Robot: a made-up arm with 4 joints.
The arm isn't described. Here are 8 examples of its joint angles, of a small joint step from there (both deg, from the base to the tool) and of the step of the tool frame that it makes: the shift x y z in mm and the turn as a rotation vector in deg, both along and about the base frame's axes.
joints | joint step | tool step
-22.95 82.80 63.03 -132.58 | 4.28 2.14 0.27 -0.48 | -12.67 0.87 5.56 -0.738 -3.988 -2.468
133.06 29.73 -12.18 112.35 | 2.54 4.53 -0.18 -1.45 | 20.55 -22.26 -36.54 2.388 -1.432 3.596
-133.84 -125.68 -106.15 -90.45 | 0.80 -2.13 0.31 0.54 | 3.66 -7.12 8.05 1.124 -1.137 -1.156
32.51 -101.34 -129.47 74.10 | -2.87 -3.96 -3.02 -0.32 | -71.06 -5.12 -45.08 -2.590 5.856 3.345
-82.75 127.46 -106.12 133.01 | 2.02 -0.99 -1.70 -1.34 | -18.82 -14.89 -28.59 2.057 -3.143 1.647
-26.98 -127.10 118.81 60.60 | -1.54 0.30 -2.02 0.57 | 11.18 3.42 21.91 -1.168 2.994 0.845
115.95 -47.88 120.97 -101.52 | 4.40 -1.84 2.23 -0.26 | -3.24 9.85 -14.25 -0.784 -6.168 -1.968
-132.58 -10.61 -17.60 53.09 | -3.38 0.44 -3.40 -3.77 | -42.25 -9.87 44.42 -1.309 7.493 -2.498
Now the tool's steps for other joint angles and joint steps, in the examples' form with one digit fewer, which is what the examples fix.
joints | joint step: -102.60 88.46 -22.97 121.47 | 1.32 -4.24 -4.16 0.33
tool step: -34.5 -24.6 -19.8 4.02 -5.49 -0.82
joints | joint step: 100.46 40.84 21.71 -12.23 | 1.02 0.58 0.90 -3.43
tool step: -1.4 0.2 -7.9 1.57 1.96 1.74
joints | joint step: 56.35 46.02 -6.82 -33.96 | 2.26 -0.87 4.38 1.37
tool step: -11.2 3.6 30.7 -2.81 -0.09 -3.00
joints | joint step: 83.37 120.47 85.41 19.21 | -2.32 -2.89 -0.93 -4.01
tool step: -7.8 -5.3 20.1 1.08 1.34 -0.29
